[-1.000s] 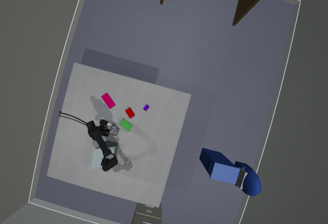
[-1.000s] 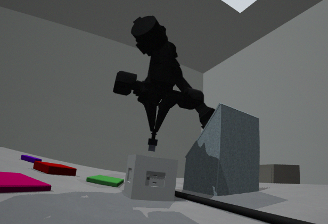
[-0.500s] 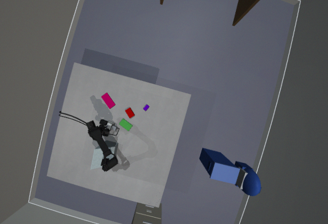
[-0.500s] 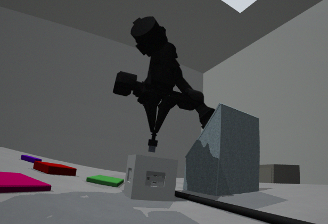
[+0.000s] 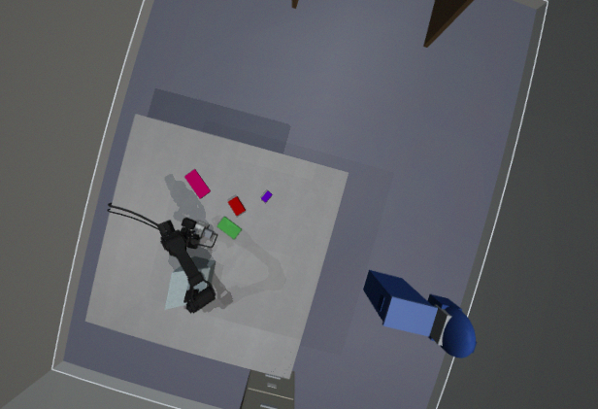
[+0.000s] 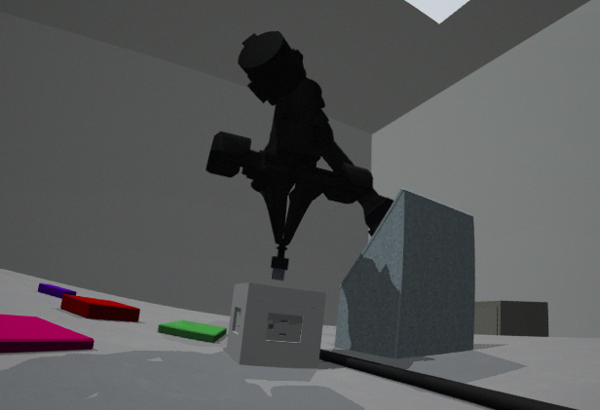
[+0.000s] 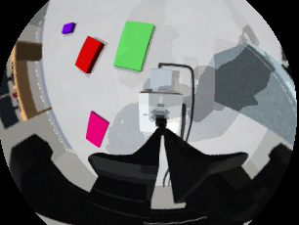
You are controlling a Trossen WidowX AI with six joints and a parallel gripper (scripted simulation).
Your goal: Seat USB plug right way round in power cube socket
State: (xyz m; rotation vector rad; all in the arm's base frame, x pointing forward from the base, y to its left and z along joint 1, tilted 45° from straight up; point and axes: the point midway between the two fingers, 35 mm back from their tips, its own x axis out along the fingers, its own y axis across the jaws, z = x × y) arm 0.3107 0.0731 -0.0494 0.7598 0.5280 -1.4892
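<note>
The USB plug lies 20 mm below my gripper tip. From my gripper tip the other things lie so: magenta tile: 240 mm ahead, 80 mm to the left, 120 mm below; then green tile: 40 mm ahead, 160 mm to the right, 120 mm below; then red tile: 180 mm ahead, 170 mm to the right, 110 mm below.
</note>
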